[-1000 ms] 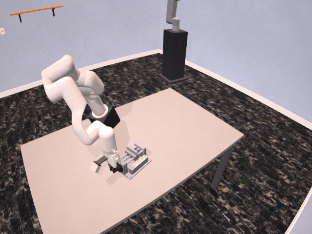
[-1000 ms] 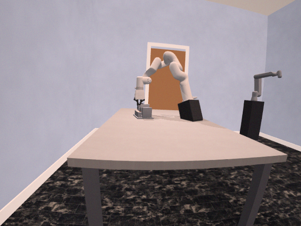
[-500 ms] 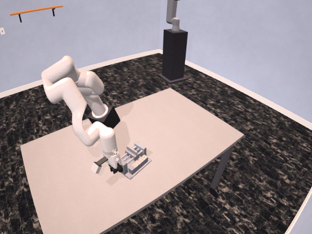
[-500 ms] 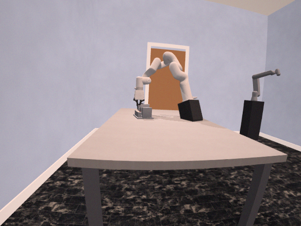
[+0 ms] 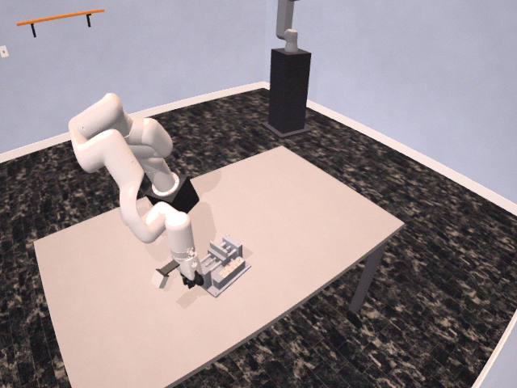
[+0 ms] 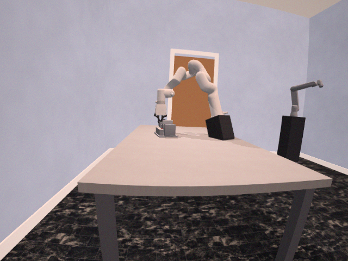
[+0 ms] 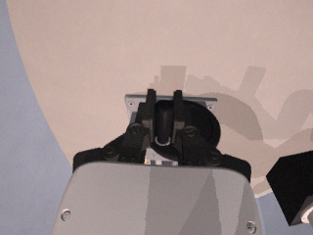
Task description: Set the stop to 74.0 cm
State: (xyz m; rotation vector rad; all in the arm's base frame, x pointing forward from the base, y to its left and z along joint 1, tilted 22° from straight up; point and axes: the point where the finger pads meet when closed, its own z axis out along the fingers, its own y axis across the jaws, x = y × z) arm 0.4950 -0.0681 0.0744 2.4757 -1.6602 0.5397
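My hand is 1 cm to the right of the handwheel knob. The rest, counted from my hand: sliding stop block: 7 cm behind, 15 cm to the left, 1 cm below; black handwheel: 1 cm behind, 2 cm to the left, 1 cm below.
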